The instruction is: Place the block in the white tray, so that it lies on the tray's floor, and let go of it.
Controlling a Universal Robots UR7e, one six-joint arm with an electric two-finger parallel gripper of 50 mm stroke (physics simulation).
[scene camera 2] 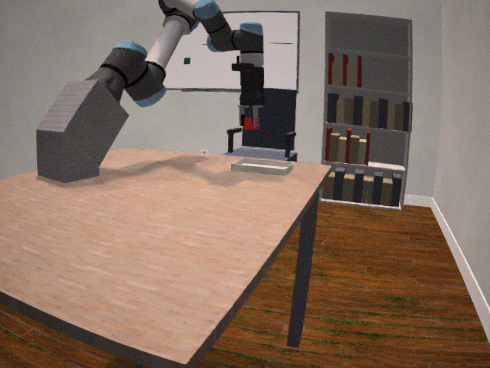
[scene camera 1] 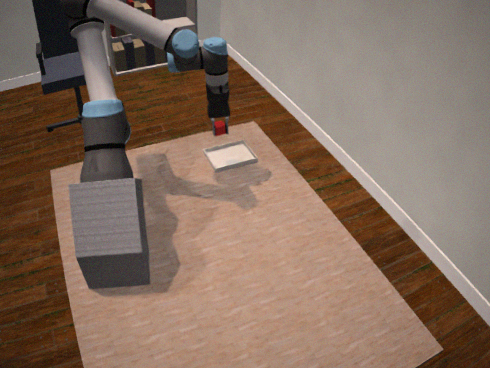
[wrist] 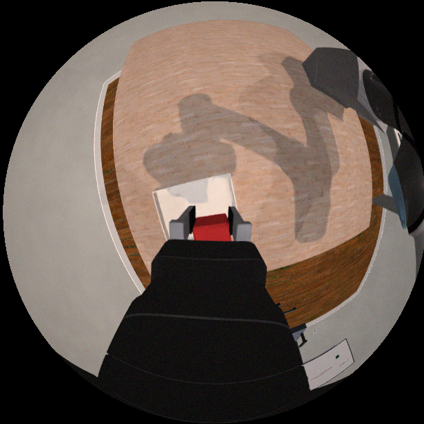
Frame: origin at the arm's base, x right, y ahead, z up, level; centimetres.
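Seen in the pictures: gripper, fingertip midpoint: (scene camera 2: 248, 125) (scene camera 1: 220, 133); arm's base, link origin: (scene camera 2: 97, 98) (scene camera 1: 107, 181).
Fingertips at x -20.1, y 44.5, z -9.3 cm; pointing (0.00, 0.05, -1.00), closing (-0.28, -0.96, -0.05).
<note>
Pixels of each thing's middle, then the offset from my fingertips to it. Level surfaces: height alone.
- red block, body centre: (scene camera 2: 251, 123) (scene camera 1: 219, 128) dx -2.3, dy +0.4, dz +0.7 cm
- white tray, body centre: (scene camera 2: 263, 166) (scene camera 1: 230, 155) dx -1.8, dy +4.8, dz -12.7 cm
- wooden table, surface height: dz -13.7 cm
The red block (scene camera 1: 220, 128) (scene camera 2: 251, 123) (wrist: 212, 228) is held between the two fingers of my gripper (scene camera 1: 220, 131) (scene camera 2: 251, 123) (wrist: 211, 214), which is shut on it. The gripper and block hang well above the table height, with a gap of air over the tray in scene camera 2. The white tray (scene camera 1: 206, 157) (scene camera 2: 262, 169) (wrist: 160, 215) is a shallow rectangle with low walls, lying flat on the table. In the wrist view the block and the gripper body cover the tray's near part. The uncovered part of its floor shows pale, partly in shadow.
The tray stands near the far right corner of the wooden table (scene camera 1: 250, 280) (scene camera 2: 150, 220) (wrist: 200, 60). The grey robot base (scene camera 1: 107, 220) (scene camera 2: 70, 145) (wrist: 330, 72) stands at the table's left side. An office chair (scene camera 2: 270, 120) and a bookshelf (scene camera 2: 407, 75) are beyond the table.
</note>
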